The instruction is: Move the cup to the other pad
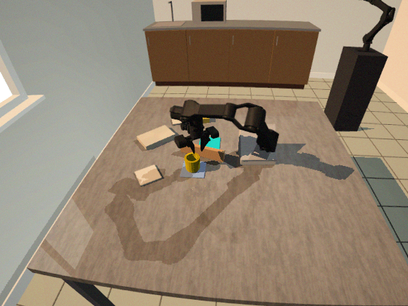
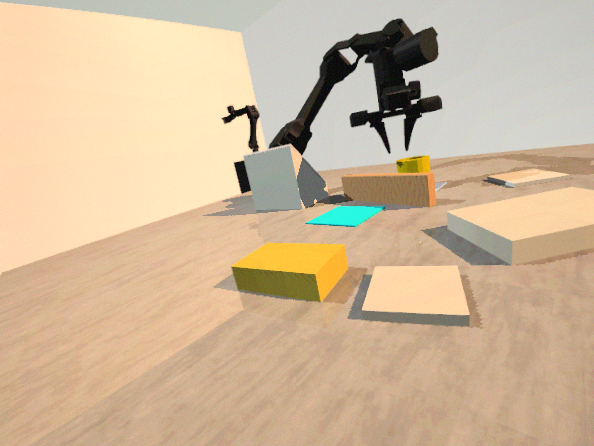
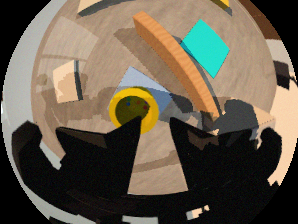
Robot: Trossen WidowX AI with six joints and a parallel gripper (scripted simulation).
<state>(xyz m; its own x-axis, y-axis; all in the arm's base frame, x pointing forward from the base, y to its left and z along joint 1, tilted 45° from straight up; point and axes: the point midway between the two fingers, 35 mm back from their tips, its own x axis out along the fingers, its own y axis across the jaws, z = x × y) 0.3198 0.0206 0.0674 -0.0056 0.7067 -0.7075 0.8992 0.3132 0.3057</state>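
Now: the yellow cup 20 mm ahead of my gripper tip, 10 mm to the left of it and 60 mm below it. Also, from my gripper tip: wooden block 10 mm behind, 80 mm to the right, 70 mm below; then thick tan slab 250 mm ahead, 230 mm to the right, 80 mm below; then yellow block 10 mm ahead, 420 mm to the right, 80 mm below.
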